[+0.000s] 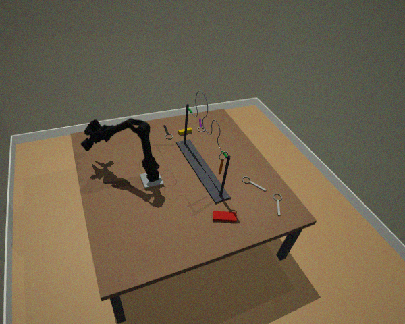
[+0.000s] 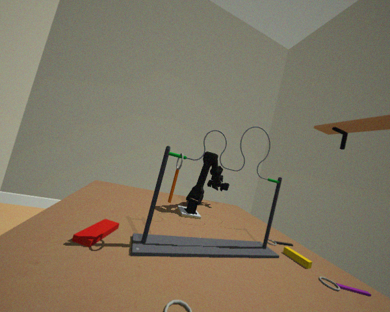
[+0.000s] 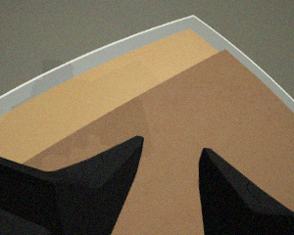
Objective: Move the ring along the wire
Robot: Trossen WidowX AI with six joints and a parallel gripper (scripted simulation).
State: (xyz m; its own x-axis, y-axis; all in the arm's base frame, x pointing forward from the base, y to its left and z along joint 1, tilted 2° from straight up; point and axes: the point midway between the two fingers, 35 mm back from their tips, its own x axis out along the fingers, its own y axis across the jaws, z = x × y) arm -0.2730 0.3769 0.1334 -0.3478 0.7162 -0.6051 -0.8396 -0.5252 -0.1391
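Right now my gripper tip is 60 cm short of the dark-handled ring and 13 cm above it. The rest, counted from my gripper tip: yellow block: 73 cm ahead, 5 cm to the right, 12 cm below; red block: 52 cm ahead, 87 cm to the right, 12 cm below; purple-handled ring: 88 cm ahead, 4 cm to the right, 13 cm below.
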